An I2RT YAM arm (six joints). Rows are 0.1 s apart.
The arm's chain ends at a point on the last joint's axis. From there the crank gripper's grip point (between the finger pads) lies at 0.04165 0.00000 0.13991 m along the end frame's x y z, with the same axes.
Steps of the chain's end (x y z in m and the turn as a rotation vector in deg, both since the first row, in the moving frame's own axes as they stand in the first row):
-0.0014, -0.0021, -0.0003, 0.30, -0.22, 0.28
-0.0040, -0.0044, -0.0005, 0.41, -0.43, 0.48
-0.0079, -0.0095, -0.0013, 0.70, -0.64, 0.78
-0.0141, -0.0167, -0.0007, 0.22, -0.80, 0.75
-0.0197, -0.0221, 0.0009, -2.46, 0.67, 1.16
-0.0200, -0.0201, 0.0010, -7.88, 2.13, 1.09
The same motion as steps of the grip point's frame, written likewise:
-0.0019, -0.0026, -0.0001, 0.30, -0.22, 0.28
-0.0050, -0.0051, -0.0002, 0.41, -0.43, 0.48
-0.0095, -0.0107, -0.0009, 0.70, -0.64, 0.78
-0.0161, -0.0167, -0.0001, 0.22, -0.80, 0.75
-0.0181, -0.0152, 0.0003, -2.46, 0.67, 1.16
-0.0150, -0.0002, -0.0020, -7.88, 2.13, 1.09

